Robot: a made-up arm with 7 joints. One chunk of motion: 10 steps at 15 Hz.
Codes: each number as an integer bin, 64 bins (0 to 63) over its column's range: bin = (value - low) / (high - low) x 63, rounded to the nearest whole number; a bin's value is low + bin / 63 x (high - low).
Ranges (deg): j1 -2.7..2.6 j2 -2.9..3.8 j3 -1.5..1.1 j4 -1.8..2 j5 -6..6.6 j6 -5.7..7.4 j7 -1.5..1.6
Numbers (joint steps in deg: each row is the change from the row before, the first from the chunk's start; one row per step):
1: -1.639 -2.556 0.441 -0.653 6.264 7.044 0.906
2: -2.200 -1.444 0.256 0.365 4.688 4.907 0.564
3: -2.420 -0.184 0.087 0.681 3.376 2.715 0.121
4: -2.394 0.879 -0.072 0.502 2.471 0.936 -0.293
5: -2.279 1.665 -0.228 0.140 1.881 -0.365 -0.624
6: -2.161 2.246 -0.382 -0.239 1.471 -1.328 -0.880
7: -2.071 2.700 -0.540 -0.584 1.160 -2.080 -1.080
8: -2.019 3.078 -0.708 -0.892 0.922 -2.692 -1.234
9: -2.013 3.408 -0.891 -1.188 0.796 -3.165 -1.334
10: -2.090 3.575 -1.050 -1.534 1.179 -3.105 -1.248
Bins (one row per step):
1: 13 3 47 19 61 61 49
2: 6 14 43 36 53 51 42
3: 3 26 38 41 47 40 33
4: 4 36 35 38 42 32 25
5: 5 43 31 32 39 26 18
6: 6 48 27 26 37 21 13
7: 7 53 23 20 36 17 9
8: 8 56 19 15 35 14 5
9: 8 59 15 10 34 12 3
10: 7 61 11 4 36 12 5

